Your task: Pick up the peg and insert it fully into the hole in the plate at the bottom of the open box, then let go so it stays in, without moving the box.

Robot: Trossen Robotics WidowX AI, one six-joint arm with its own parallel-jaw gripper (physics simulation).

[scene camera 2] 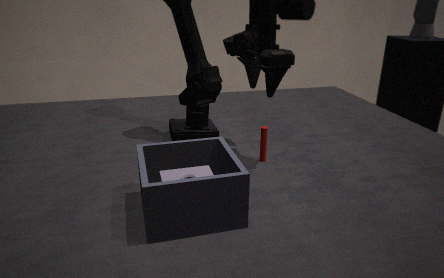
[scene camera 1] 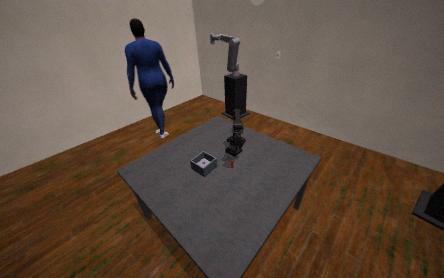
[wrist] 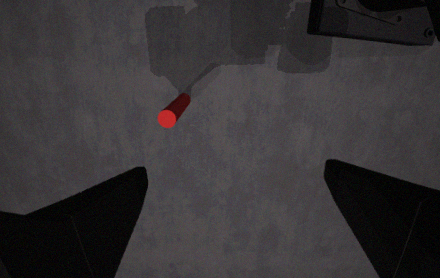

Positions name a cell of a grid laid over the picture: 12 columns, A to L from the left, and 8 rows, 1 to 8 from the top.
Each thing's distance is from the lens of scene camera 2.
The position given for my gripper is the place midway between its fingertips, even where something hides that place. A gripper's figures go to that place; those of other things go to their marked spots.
my gripper (scene camera 2: H3): 81 cm
grey box (scene camera 2: E7): 54 cm
